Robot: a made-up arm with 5 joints.
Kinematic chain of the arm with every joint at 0, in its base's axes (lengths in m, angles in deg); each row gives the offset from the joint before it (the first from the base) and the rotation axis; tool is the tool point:
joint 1: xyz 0 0 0.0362 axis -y
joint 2: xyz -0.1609 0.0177 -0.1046 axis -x
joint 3: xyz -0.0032 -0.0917 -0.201 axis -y
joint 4: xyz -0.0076 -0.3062 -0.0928 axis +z
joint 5: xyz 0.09 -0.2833 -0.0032 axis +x
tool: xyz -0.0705 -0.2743 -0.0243
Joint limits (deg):
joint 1: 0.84..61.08
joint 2: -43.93..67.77
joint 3: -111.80..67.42
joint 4: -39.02..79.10
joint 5: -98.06..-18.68
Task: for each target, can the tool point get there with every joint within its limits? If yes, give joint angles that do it. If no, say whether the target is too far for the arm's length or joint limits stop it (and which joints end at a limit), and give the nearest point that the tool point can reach.
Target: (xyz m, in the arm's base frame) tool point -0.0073 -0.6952 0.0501
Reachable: yes | joints 30.70 20.18 -72.24 -4.82 -89.03
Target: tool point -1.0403 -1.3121 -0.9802
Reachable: no: too far | nearest point -0.4653 -0.7329 -0.5813 | short by 0.908 m
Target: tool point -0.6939 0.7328 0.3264
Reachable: no: joint limits stop it (at a limit: joint 1, joint 2, joint 3, joint 4) | nearest point -0.3915 0.1007 0.2489 | short by 0.705 m
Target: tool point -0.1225 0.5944 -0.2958
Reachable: no: joint limits stop it (at a limit: joint 1, joint 2, joint 3, joint 4, joint 5) | nearest point -0.0832 0.0614 -0.7343 | short by 0.691 m
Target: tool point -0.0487 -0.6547 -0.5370
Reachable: yes | joints 24.58 -23.97 44.15 -2.88 -75.16
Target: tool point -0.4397 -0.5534 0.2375
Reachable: yes | joints 39.50 46.21 38.08 7.48 -71.65
